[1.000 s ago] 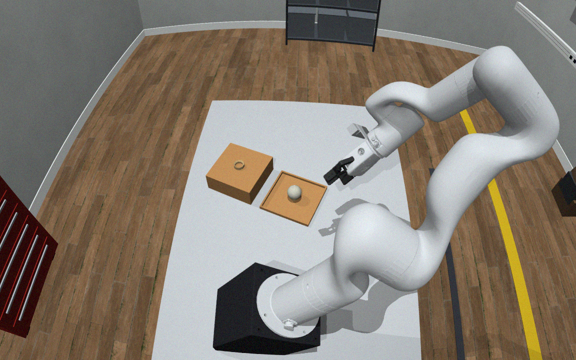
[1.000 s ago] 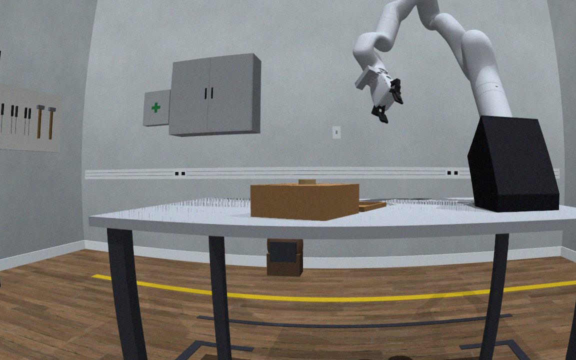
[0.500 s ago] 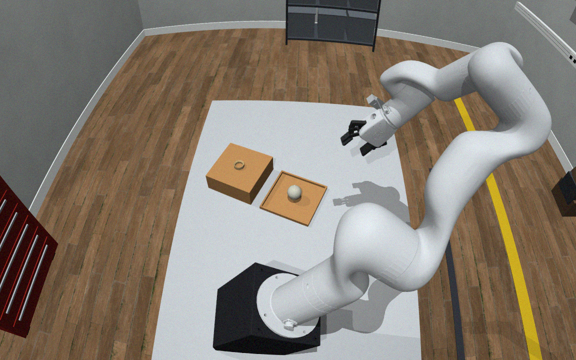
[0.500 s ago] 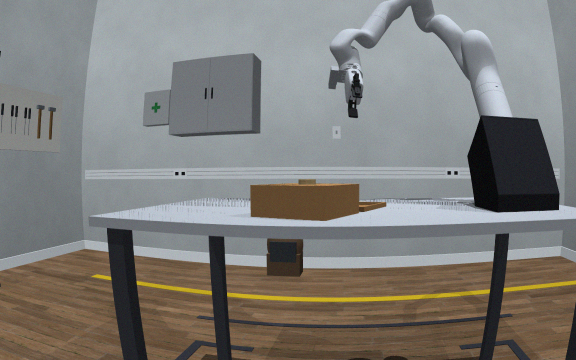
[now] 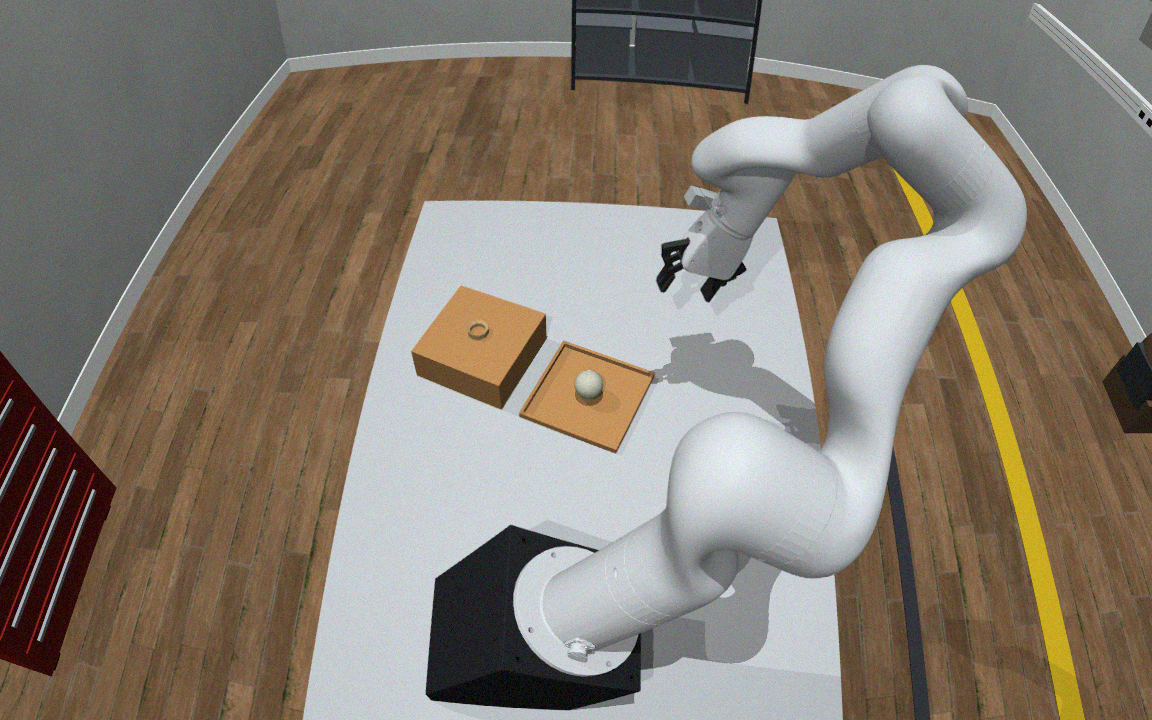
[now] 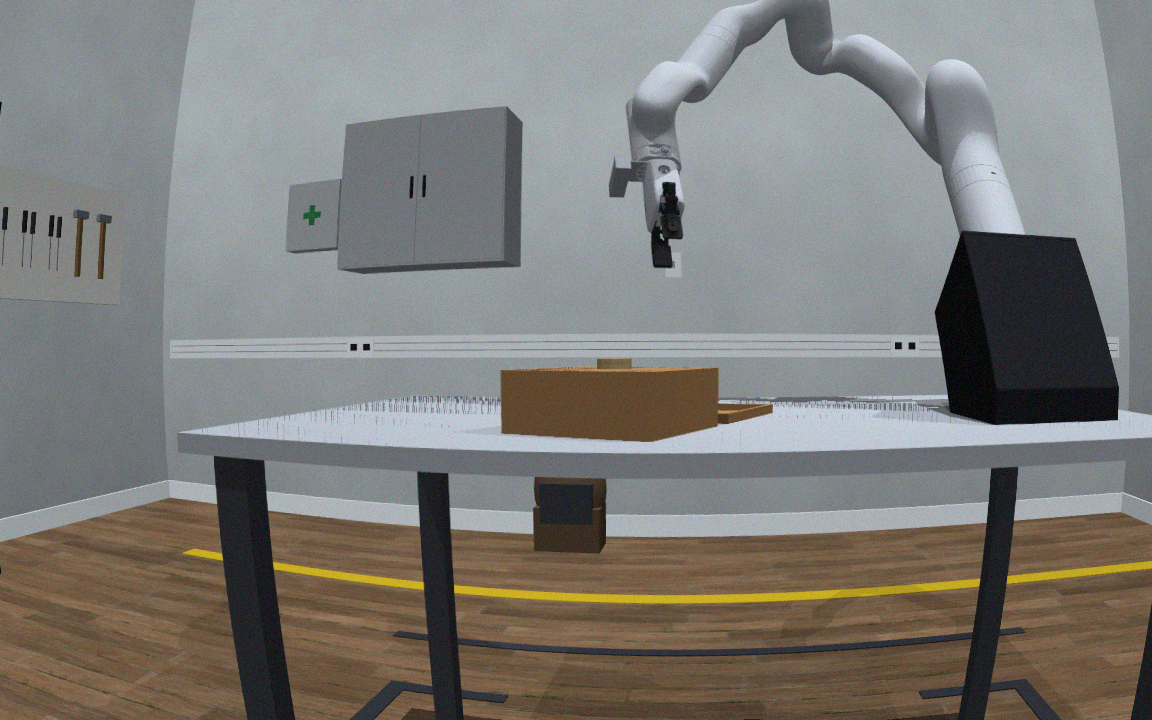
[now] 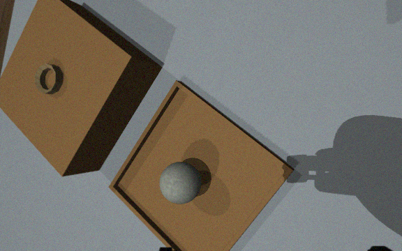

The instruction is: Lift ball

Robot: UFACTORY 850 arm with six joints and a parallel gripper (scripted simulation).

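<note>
The ball lies 220 mm below my hand, 140 mm to the left of it and 70 mm behind it. From my hand the other things lie so: brown box (370 mm to the left, 200 mm below, 20 mm behind); then tray (250 mm below, 140 mm to the left, 70 mm behind).
</note>
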